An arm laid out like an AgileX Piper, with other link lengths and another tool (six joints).
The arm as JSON. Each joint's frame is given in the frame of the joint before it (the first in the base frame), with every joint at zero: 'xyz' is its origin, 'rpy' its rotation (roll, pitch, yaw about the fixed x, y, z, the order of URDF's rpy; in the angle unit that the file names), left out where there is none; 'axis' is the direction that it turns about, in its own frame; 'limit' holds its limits. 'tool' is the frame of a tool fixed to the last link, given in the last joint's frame.
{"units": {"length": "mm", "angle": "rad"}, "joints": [
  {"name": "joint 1", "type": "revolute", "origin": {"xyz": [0.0, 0.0, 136.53]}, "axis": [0.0, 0.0, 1.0], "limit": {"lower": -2.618, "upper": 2.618}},
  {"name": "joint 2", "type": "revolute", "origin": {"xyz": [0.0, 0.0, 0.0], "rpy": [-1.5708, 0.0, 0.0]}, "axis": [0.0, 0.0, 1.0], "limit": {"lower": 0.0, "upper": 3.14}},
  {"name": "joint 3", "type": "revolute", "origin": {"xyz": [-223.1, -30.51, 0.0]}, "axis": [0.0, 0.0, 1.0], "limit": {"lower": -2.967, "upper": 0.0}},
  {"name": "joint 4", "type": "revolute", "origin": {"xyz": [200.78, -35.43, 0.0], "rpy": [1.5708, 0.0, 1.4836]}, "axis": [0.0, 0.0, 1.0], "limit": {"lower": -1.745, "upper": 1.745}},
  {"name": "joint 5", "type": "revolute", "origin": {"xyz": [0.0, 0.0, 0.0], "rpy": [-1.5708, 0.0, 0.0]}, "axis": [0.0, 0.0, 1.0], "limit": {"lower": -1.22, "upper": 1.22}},
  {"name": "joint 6", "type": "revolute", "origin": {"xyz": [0.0, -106.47, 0.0], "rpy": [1.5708, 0.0, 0.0]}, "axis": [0.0, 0.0, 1.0], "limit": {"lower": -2.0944, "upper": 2.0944}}
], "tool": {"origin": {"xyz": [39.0, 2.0, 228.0], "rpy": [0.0, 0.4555, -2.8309]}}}
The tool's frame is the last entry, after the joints.
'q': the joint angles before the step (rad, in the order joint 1, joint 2, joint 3, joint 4, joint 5, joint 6). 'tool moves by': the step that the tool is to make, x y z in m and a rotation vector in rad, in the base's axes. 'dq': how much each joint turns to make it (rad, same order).
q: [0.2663, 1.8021, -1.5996, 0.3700, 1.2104, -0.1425]
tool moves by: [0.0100, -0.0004, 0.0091, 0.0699, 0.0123, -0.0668]
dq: [-0.0754, 0.0002, -0.0003, 0.0757, 0.0031, -0.0179]
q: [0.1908, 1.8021, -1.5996, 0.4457, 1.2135, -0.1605]
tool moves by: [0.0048, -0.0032, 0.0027, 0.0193, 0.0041, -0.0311]
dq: [-0.0300, 0.0001, 0.0001, 0.0200, 0.0010, -0.0009]
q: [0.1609, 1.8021, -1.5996, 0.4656, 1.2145, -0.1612]
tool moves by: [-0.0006, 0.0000, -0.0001, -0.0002, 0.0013, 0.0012]
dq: [0.0001, -0.0001, 0.0004, 0.0001, 0.0014, -0.0005]
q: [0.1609, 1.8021, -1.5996, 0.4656, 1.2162, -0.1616]
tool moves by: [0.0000, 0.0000, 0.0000, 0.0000, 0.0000, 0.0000]
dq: [0.0000, 0.0000, 0.0000, 0.0000, 0.0000, 0.0000]
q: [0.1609, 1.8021, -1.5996, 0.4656, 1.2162, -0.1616]
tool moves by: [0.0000, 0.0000, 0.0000, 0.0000, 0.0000, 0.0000]
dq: [0.0000, 0.0000, 0.0000, 0.0000, 0.0000, 0.0000]
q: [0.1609, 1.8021, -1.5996, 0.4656, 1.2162, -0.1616]
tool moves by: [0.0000, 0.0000, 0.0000, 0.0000, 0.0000, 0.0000]
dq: [0.0000, 0.0000, 0.0000, 0.0000, 0.0000, 0.0000]
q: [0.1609, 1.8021, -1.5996, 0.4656, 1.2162, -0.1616]
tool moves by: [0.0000, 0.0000, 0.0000, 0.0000, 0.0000, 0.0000]
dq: [0.0000, 0.0000, 0.0000, 0.0000, 0.0000, 0.0000]
